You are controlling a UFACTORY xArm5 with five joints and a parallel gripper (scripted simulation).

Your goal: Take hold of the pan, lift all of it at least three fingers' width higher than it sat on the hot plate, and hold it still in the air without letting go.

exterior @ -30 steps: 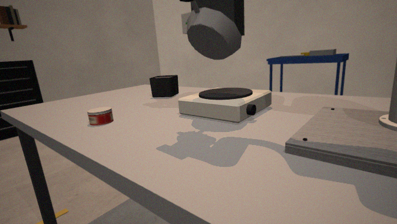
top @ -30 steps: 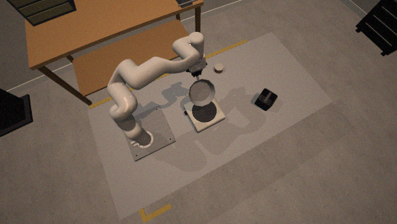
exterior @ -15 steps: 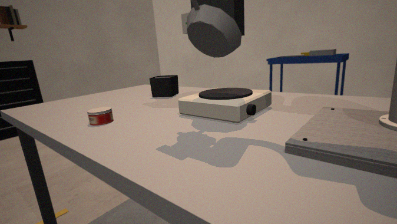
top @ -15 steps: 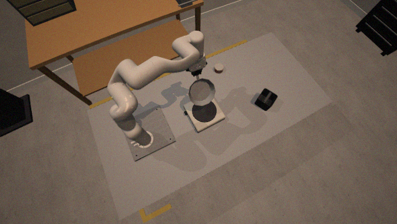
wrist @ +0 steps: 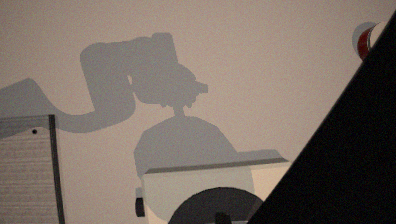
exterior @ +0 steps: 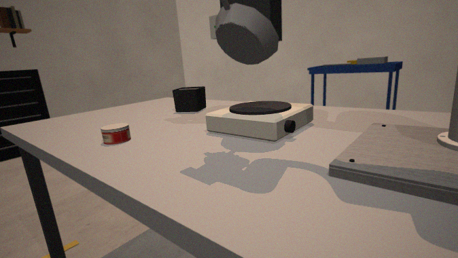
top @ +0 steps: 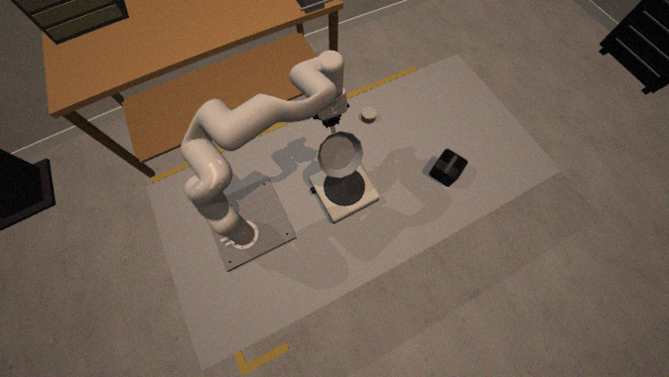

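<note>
My gripper is now 40 mm to the left of the pan and 70 mm above it. Round my hand: hot plate 30 mm behind, 140 mm to the right, 350 mm below.
</note>
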